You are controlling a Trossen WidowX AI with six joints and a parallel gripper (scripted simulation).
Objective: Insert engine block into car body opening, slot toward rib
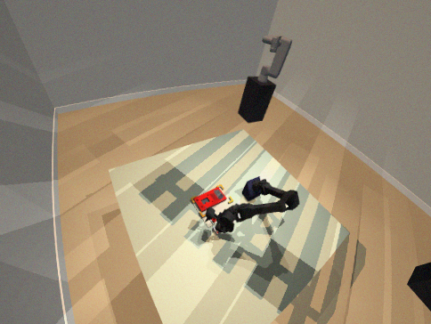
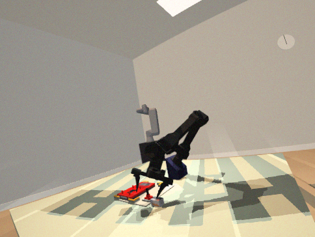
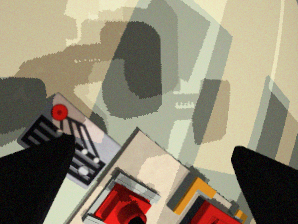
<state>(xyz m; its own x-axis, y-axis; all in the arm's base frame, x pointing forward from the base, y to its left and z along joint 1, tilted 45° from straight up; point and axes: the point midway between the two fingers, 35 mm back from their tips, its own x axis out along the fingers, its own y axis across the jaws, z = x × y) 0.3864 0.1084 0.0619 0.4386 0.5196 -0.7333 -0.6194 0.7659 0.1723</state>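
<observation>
My gripper tip is now 40 mm above the grey engine block, 30 mm to the right of it and 30 mm past it.
</observation>
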